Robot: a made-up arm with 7 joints.
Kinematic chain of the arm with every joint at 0, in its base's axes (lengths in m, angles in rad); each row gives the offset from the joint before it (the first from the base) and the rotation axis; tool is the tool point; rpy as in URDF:
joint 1: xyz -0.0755 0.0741 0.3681 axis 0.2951 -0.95 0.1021
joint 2: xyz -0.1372 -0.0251 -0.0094 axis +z
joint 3: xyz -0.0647 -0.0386 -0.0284 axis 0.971 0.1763 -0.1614
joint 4: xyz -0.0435 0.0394 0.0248 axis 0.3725 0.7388 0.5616
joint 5: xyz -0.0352 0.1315 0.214 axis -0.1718 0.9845 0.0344
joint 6: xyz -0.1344 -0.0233 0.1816 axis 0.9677 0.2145 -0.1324
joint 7: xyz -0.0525 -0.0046 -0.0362 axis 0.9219 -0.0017 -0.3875
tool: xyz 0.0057 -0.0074 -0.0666 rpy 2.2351 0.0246 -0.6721
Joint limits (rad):
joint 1: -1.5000..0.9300
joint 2: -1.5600..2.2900
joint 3: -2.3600..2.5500
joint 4: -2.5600..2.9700
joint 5: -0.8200..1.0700
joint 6: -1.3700..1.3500
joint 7: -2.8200..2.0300
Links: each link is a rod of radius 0.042 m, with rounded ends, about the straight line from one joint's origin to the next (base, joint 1, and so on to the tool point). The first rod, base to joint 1, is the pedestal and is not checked.
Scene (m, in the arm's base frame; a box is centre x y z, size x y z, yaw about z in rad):
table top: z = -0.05
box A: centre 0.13 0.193 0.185 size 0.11 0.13 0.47 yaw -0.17
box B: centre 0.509 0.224 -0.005 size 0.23 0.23 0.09 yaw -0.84
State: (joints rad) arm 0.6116 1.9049 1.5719 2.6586 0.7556 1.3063 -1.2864
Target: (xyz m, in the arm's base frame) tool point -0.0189 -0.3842 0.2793
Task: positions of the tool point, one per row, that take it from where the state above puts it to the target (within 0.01 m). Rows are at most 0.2 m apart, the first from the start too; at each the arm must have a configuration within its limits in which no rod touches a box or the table.
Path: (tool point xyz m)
1: -0.1849 0.4203 0.4116
2: -0.0564 0.3936 0.4561
3: 0.0566 0.3147 0.5074
4: 0.1300 0.1930 0.5603
5: 0.2041 0.0325 0.5065
6: 0.2014 -0.1369 0.4306
7: 0.1220 -0.2845 0.3494
8: -0.0189 -0.3842 0.2793

